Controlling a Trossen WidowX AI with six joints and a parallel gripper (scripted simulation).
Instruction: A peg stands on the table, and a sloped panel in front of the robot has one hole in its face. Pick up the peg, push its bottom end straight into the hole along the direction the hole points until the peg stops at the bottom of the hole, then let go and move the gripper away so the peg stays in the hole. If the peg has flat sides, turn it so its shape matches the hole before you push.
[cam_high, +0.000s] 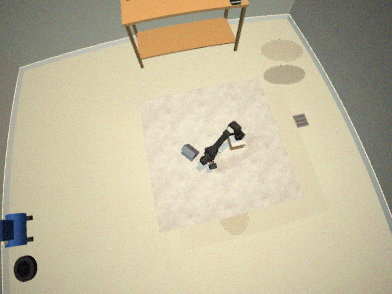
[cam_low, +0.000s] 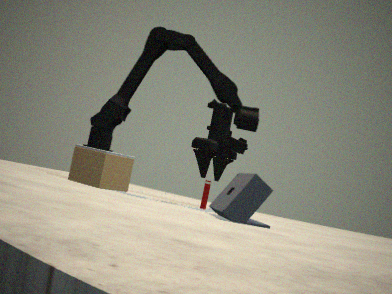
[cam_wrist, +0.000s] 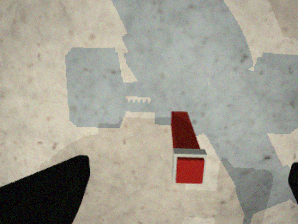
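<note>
Right now the peg is 3 cm below my gripper tip. From my gripper tip the other things lie so: grey panel block 15 cm ahead, 12 cm to the right, 3 cm below.
</note>
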